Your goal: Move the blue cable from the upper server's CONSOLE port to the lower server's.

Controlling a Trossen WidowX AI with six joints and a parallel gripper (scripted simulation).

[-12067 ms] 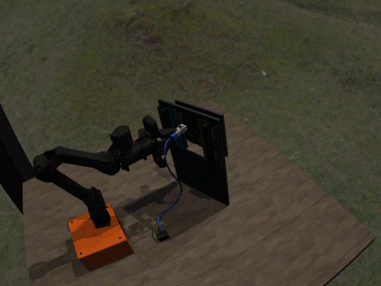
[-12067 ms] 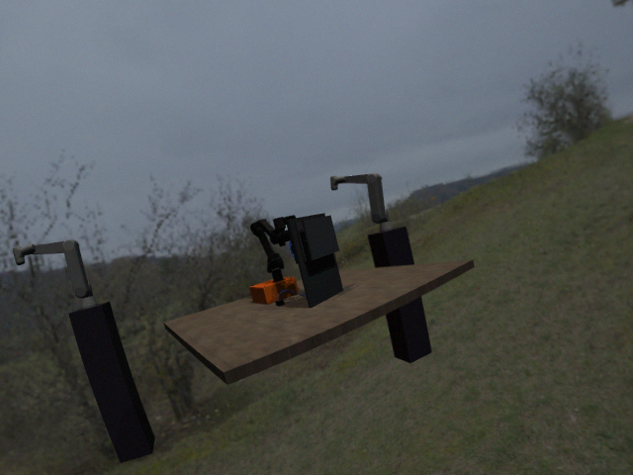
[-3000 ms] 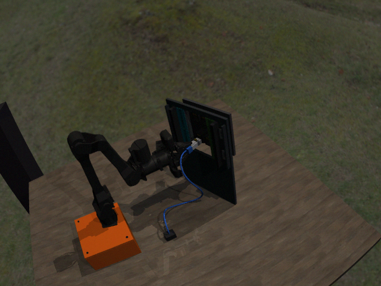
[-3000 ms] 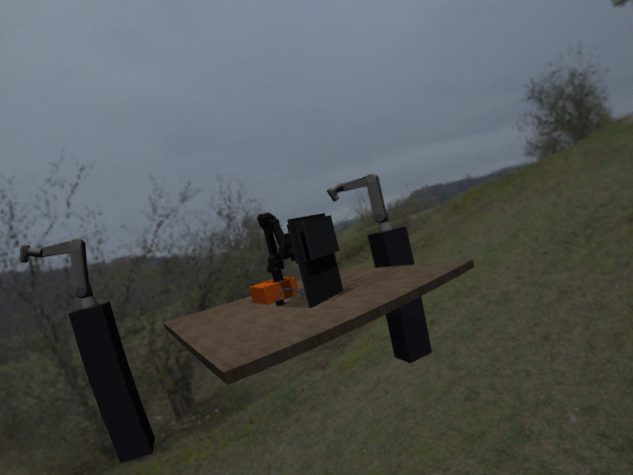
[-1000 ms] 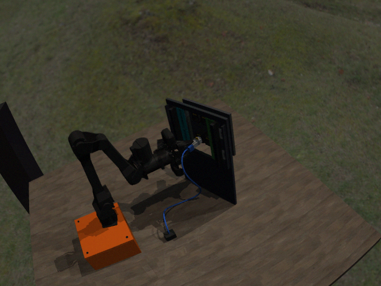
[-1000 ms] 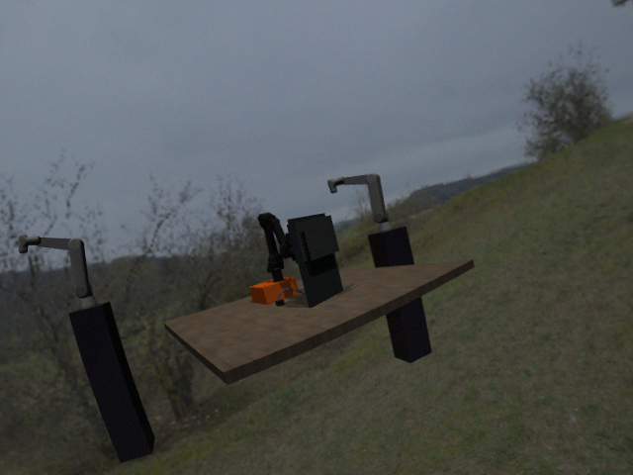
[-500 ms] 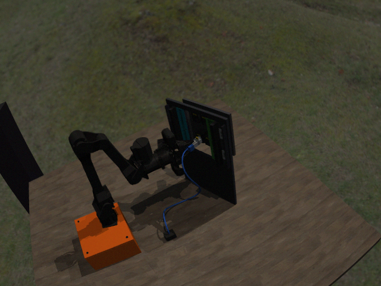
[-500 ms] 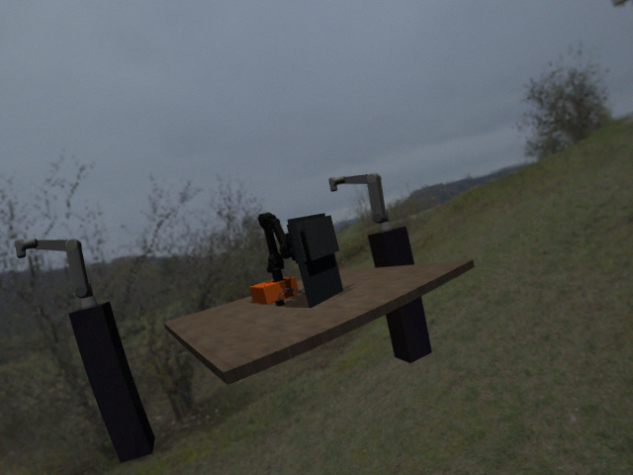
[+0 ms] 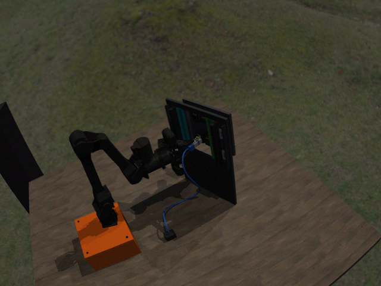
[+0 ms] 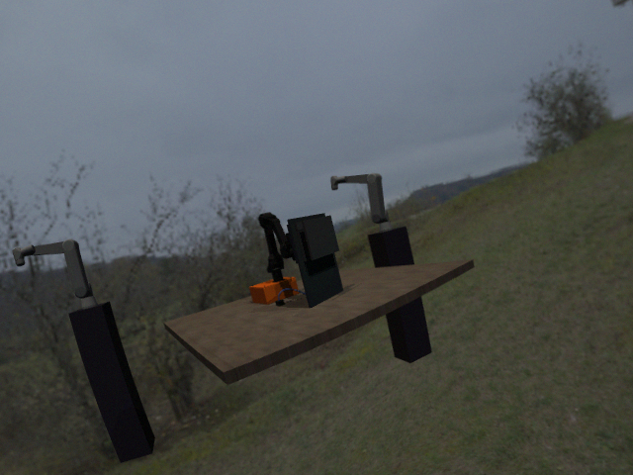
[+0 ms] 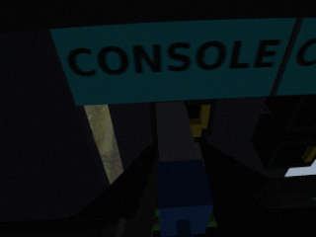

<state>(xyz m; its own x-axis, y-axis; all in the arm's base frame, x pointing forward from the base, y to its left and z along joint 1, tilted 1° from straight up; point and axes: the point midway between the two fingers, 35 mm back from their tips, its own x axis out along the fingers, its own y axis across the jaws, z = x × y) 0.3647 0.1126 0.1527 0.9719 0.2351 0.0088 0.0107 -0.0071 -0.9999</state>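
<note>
My gripper tip is now right at the blue plug. Round my gripper tip: black anchor block 19 cm behind, 19 cm to the right, 24 cm below.
</note>
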